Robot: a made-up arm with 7 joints.
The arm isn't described. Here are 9 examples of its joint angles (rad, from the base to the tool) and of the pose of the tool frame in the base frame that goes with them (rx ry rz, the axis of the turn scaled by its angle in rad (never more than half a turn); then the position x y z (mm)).
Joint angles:
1: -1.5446 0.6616 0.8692 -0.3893 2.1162 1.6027 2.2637
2: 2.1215 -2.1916 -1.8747 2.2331 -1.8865 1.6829 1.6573
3: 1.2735 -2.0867 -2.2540 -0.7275 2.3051 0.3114 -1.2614
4: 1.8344 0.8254 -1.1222 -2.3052 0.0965 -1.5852 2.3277
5: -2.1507 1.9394 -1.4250 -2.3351 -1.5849 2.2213 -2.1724
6: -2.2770 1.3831 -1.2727 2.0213 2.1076 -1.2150 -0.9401
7: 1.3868 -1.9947 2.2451 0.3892 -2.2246 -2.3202 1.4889
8: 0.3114 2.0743 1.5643 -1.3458 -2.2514 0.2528 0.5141
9: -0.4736 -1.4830 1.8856 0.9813 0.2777 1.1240 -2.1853
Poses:
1: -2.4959 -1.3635 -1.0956 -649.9 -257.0 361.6
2: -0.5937 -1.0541 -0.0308 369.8 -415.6 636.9
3: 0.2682 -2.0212 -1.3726 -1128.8 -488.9 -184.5
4: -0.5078 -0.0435 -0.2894 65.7 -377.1 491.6
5: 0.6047 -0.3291 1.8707 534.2 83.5 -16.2
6: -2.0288 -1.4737 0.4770 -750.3 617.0 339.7
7: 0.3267 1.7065 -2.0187 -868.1 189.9 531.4
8: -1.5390 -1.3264 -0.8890 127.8 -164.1 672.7
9: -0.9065 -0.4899 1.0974 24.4 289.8 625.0
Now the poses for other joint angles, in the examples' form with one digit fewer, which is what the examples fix.
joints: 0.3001 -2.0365 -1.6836 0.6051 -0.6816 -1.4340 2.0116
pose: 1.162 2.191 -0.565 -728 -451 134
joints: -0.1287 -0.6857 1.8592 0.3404 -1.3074 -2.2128 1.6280
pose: 0.729 -1.136 -2.497 -561 232 -517
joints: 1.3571 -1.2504 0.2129 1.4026 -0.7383 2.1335 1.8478
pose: 2.479 -1.139 1.028 254 -163 481
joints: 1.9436 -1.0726 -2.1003 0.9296 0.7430 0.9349 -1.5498
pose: -0.456 -0.182 1.040 212 223 182
